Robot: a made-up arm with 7 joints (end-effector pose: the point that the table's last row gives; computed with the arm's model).
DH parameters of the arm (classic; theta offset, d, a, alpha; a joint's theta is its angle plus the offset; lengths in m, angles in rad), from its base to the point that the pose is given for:
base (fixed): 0 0 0 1.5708
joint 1: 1.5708 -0.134 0 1.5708
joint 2: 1.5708 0 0 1.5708
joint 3: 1.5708 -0.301 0 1.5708
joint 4: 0 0 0 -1.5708
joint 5: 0 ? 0 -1.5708
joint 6: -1.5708 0 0 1.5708
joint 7: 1.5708 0 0 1.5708
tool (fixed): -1.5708 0 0 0
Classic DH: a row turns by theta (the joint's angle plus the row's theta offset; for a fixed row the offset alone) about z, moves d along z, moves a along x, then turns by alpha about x.
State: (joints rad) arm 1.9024 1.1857 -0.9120 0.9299 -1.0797 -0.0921 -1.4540
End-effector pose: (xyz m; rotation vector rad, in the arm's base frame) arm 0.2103 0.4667 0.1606 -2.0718 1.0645 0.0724
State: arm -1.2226 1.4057 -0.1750 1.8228 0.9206 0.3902 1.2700
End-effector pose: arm -0.0112 0.3844 -0.1765 -1.3522 0.4338 -0.4033
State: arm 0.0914 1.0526 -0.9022 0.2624 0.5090 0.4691 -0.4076
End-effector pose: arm 0.0510 0.5210 -0.2569 1.3628 0.3361 -0.2793
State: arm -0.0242 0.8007 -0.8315 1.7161 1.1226 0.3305 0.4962
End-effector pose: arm 0.1065 0.2459 -0.2843 -1.1198 -0.4989 -0.4061
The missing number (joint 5, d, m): -0.17
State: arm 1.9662 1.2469 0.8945 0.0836 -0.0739 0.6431 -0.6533
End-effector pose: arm 0.1251 0.5835 0.0618 -0.0126 -1.0587 1.9592
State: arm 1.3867 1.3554 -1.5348 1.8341 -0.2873 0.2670 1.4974
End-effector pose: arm 0.2126 0.3498 -0.0336 0.2160 0.1660 -1.7996
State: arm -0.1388 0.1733 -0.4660 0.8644 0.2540 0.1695 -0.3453
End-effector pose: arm 0.0570 0.1477 -0.4272 0.2010 -0.5205 -0.1784
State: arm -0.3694 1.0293 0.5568 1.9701 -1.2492 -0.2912 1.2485
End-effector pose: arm 0.1059 0.3780 -0.0948 1.0651 0.2473 -1.8011
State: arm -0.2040 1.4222 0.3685 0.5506 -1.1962 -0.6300 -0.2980
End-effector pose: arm 0.0743 0.5797 -0.0504 1.3832 -0.2706 -1.6286
